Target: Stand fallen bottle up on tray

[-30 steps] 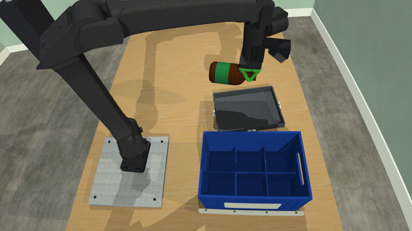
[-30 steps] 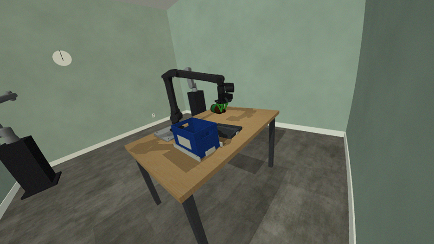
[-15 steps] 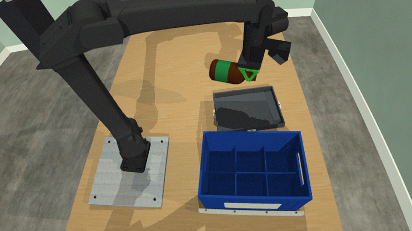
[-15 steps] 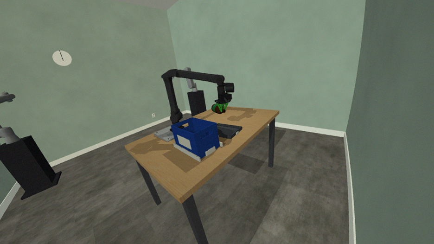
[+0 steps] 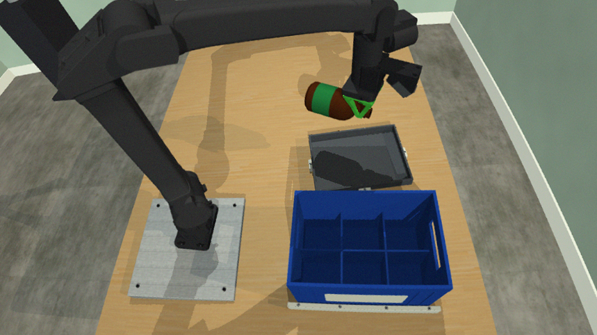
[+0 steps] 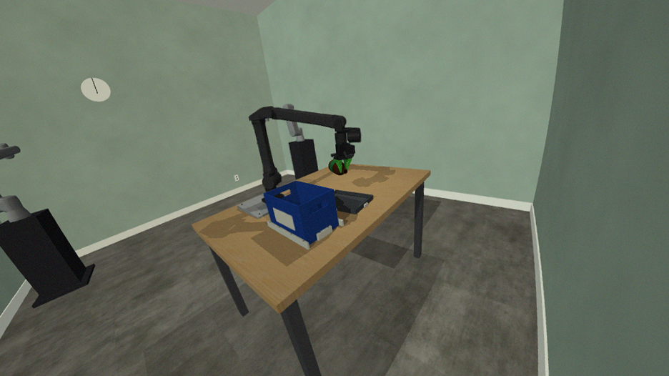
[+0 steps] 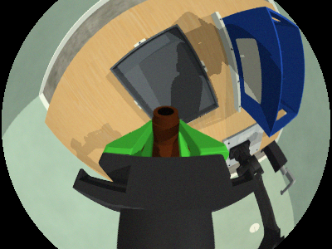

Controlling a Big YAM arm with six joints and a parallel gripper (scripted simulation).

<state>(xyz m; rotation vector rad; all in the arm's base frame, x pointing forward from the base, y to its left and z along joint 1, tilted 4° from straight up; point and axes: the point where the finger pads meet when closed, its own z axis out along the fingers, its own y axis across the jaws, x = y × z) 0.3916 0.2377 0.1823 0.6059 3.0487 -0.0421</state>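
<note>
Right now the brown bottle is 5 cm behind my hand and 2 cm to the left of it. Also, from my hand: blue crate (30 cm to the right, 10 cm below); then dark grey tray (17 cm below, 2 cm to the right).
</note>
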